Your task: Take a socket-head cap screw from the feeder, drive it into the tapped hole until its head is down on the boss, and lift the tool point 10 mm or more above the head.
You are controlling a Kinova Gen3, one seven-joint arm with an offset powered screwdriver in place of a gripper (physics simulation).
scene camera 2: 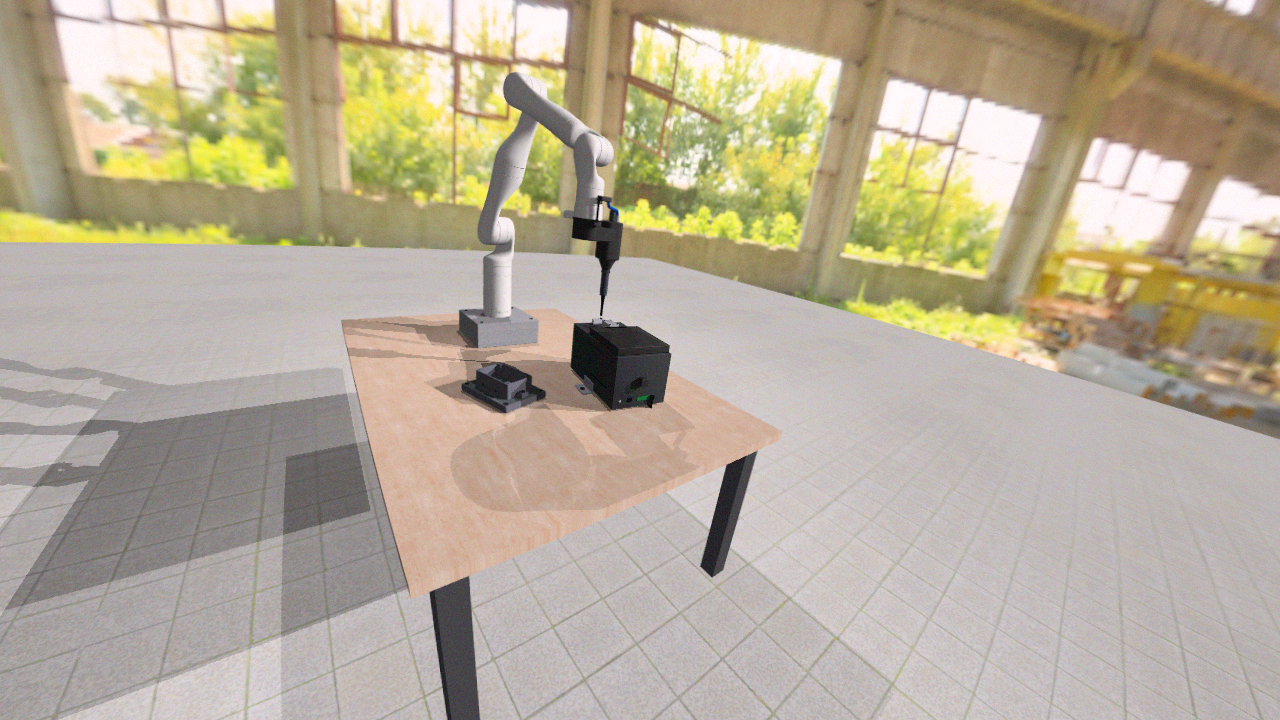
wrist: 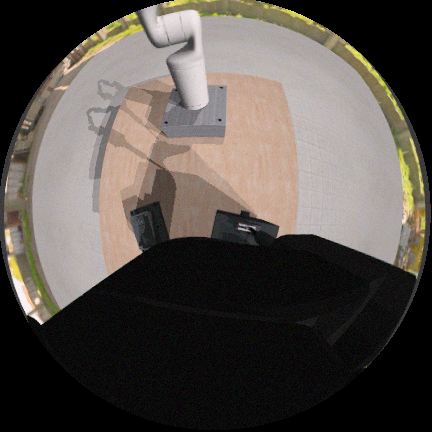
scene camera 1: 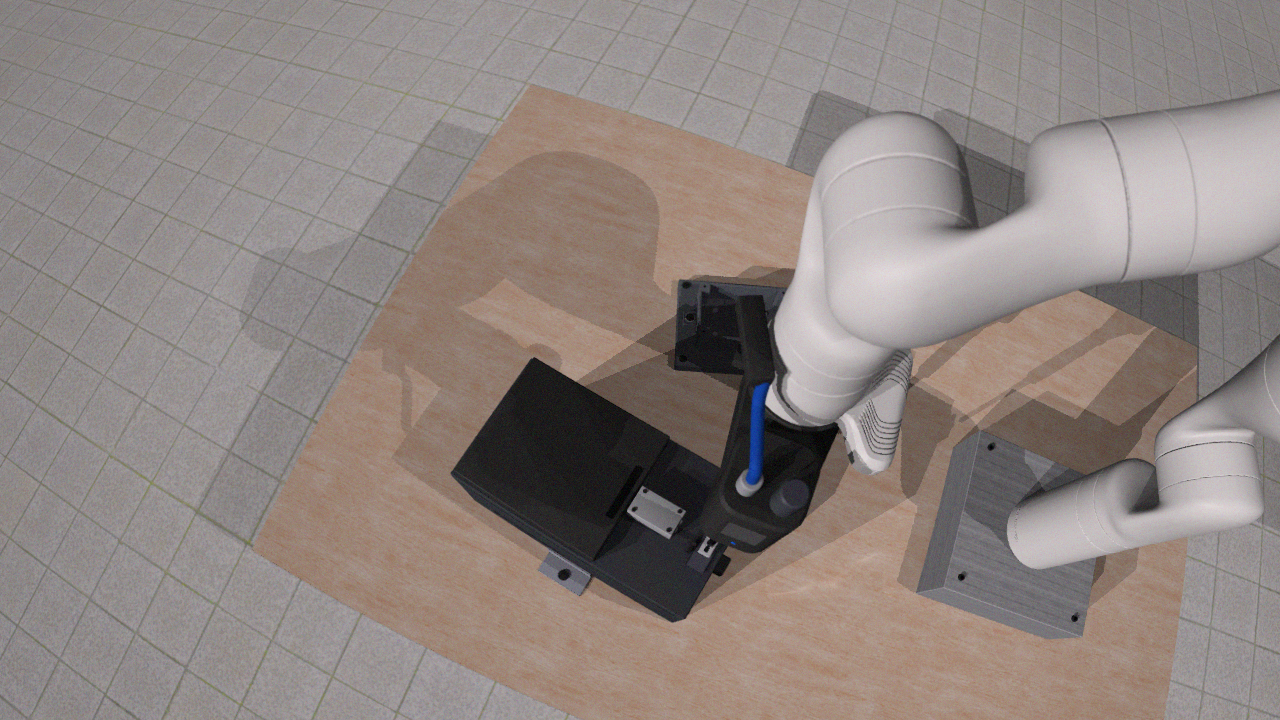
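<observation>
The black screw feeder (scene camera 1: 554,456) (scene camera 2: 640,376) (wrist: 222,227) stands on the table, with a bright metal pick-up spot at one end of its top. My screwdriver's thin tip (scene camera 2: 601,313) points down and stands at or just above that spot; a small gap cannot be told. In scene camera 1 the tool's black body hides the tip. The dark grey housing (scene camera 1: 684,347) (scene camera 2: 506,400) (wrist: 159,225) lies beside the feeder, partly behind the tool and arm in scene camera 1. Its tapped hole cannot be made out. No screw can be made out at the tip or on the feeder.
The arm stands on a grey base block (scene camera 1: 993,528) (scene camera 2: 503,335) (wrist: 195,131) at the far end of the wooden table (scene camera 1: 358,501) (scene camera 2: 420,501) (wrist: 265,165). A mounting tab (scene camera 1: 565,573) sticks out from the feeder's side. Arm shadows fall across the table and the housing.
</observation>
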